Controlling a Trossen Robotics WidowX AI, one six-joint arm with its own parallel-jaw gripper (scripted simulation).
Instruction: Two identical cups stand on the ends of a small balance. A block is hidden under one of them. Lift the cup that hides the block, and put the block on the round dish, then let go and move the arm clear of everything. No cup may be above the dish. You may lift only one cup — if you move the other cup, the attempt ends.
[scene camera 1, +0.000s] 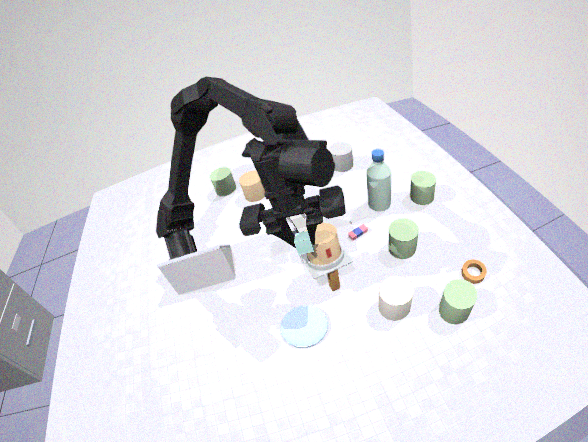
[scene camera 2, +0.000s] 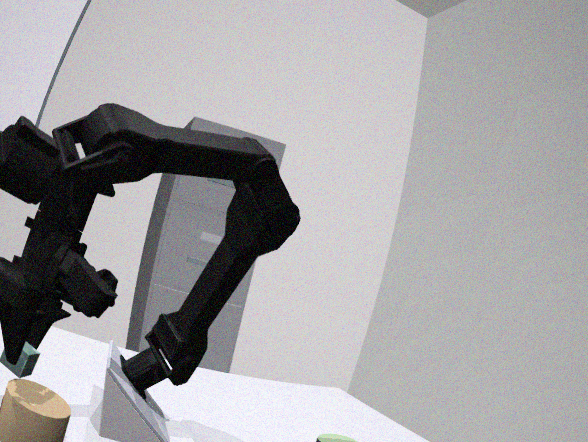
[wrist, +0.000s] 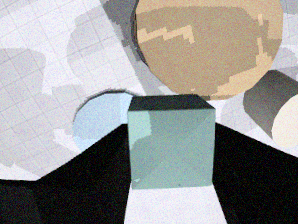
Path:
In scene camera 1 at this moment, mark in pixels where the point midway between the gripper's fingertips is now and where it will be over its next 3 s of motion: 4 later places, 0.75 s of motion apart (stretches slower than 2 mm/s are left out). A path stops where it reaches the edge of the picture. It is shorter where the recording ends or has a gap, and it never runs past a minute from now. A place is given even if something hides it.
My gripper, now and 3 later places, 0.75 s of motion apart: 305, 245; 299, 309; 302, 321; 301, 322

